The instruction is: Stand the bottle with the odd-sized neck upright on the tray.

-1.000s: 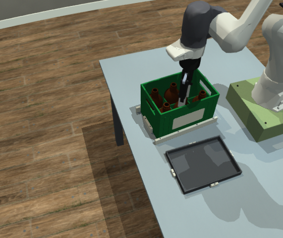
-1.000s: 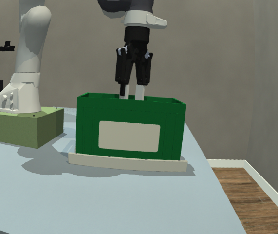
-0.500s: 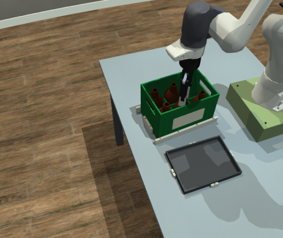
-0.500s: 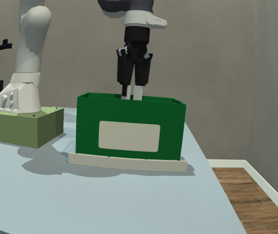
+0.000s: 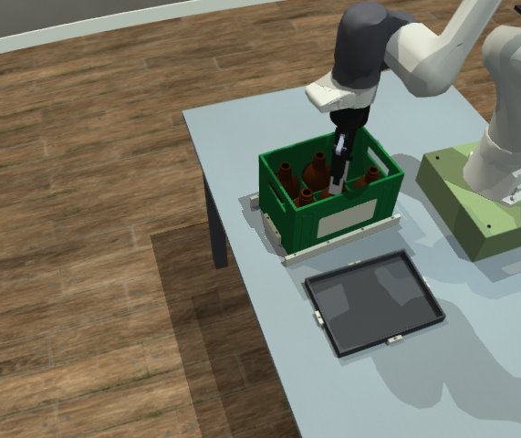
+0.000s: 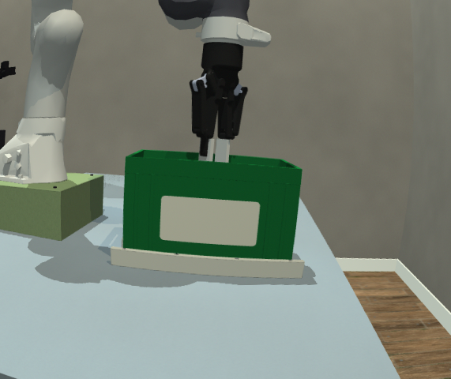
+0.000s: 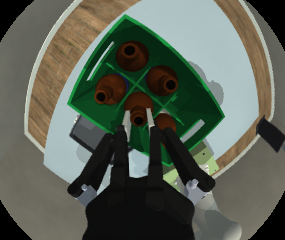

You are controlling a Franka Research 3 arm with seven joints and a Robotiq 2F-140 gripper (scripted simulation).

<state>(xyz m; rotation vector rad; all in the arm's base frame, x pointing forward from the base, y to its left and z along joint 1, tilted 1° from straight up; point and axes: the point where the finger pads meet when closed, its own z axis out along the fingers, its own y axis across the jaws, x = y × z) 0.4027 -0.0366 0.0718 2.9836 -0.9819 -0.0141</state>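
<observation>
Now: hand 40 mm to the left of the green crate and 90 mm above it. Also, from my hand: dark tray (20 mm behind, 230 mm to the left, 160 mm below); then bottle (10 mm ahead, 90 mm to the right, 90 mm below).
</observation>
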